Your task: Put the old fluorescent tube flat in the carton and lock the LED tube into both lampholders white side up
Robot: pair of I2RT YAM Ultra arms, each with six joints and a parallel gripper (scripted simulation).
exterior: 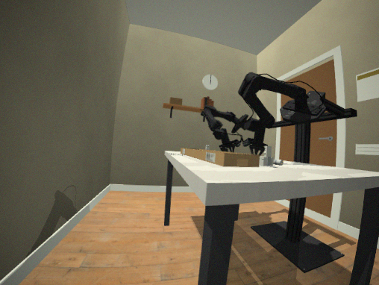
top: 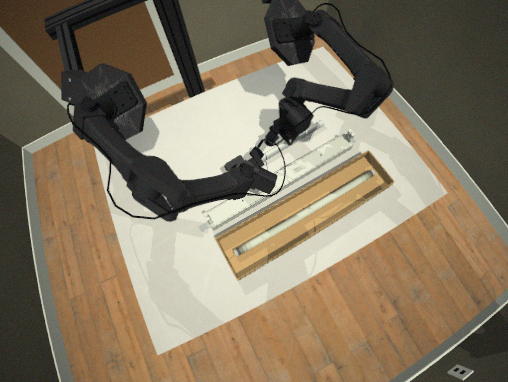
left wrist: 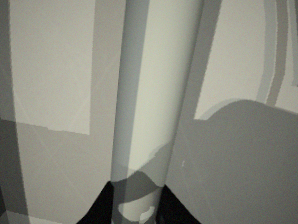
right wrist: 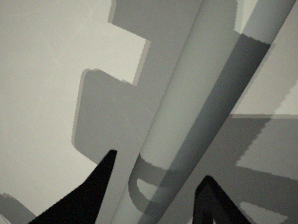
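The LED tube is 1 cm behind my right hand, 12 cm to the left of it and 1 cm below it. The rest, counted from my right hand: brown carton (25 cm ahead, 16 cm to the left); then old fluorescent tube (25 cm ahead, 16 cm to the left).
The LED tube is 10 mm ahead of my left hand, 120 mm to the right of it and 10 mm below it. The rest, counted from my left hand: brown carton (280 mm ahead, 80 mm to the right); then old fluorescent tube (280 mm ahead, 80 mm to the right).
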